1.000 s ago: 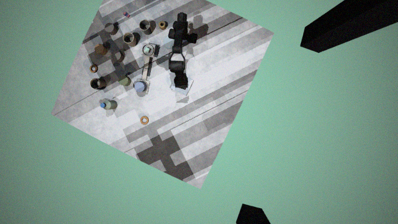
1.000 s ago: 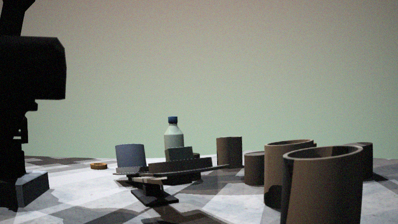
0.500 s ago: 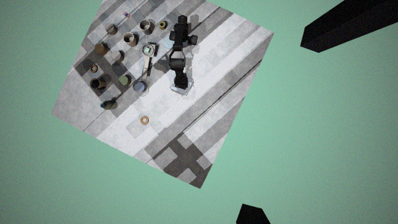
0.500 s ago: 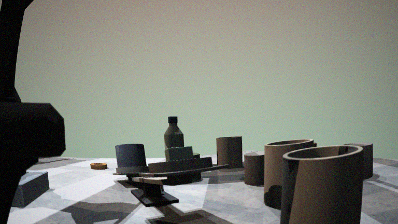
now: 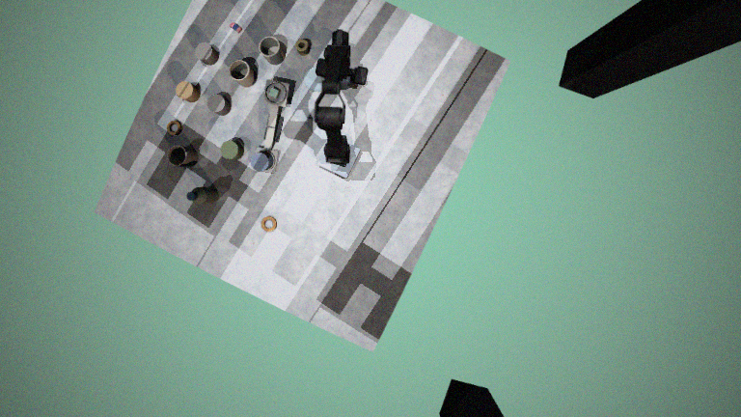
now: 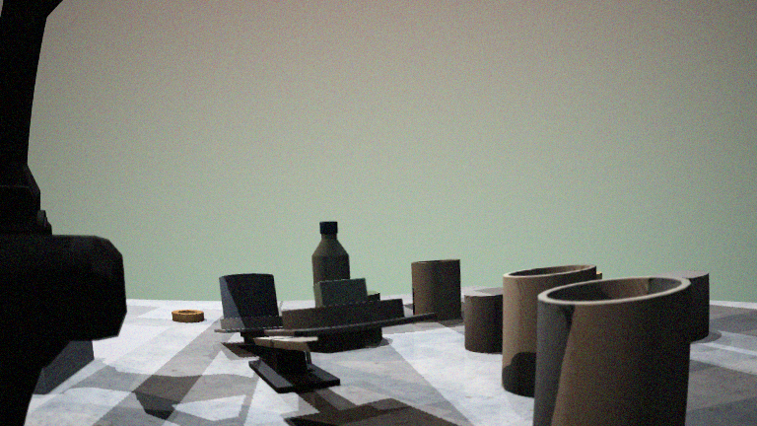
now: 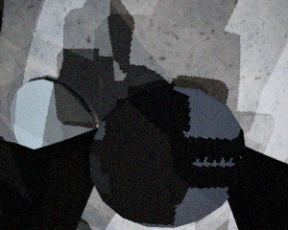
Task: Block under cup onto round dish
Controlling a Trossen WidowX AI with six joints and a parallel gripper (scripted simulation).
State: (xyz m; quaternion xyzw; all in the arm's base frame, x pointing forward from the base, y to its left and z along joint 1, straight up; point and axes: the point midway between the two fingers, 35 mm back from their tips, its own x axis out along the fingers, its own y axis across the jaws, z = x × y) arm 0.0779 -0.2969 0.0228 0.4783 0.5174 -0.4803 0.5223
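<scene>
My gripper tip is 22 cm short of the grey-green block, 14 cm to the right of it and 6 cm below it. The rest, counted from my gripper tip: pale blue round dish (10 cm ahead, 3 cm to the left, 2 cm below); then small balance (21 cm ahead, 26 cm to the left); then red-blue piece (49 cm ahead, 9 cm to the right, 2 cm below).
</scene>
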